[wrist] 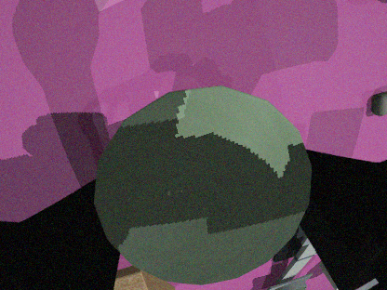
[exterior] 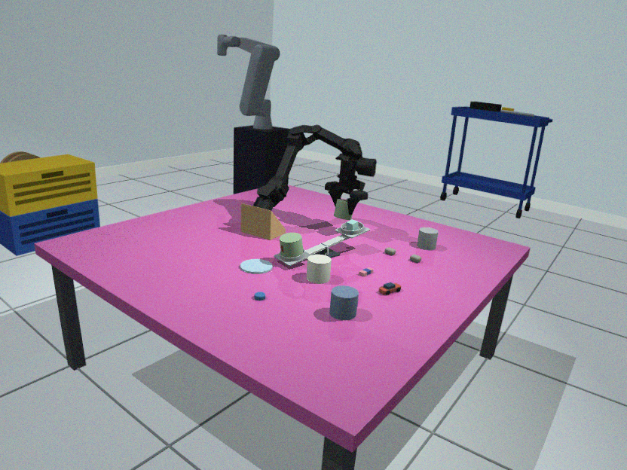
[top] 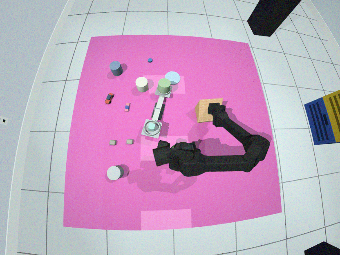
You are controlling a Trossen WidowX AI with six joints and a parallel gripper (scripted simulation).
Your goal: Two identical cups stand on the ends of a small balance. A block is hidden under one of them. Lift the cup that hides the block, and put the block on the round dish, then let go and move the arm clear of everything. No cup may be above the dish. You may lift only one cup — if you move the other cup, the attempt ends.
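My gripper tip is 11 cm short of the pale teal block, 14 cm to the left of it and 1 cm below it. The rest, counted from my gripper tip: pink-blue piece (25 cm ahead, 30 cm to the right, 7 cm below); then balance (7 cm ahead, 26 cm to the right, 4 cm below); then grey cylinder (31 cm ahead, 8 cm to the left, 4 cm below).
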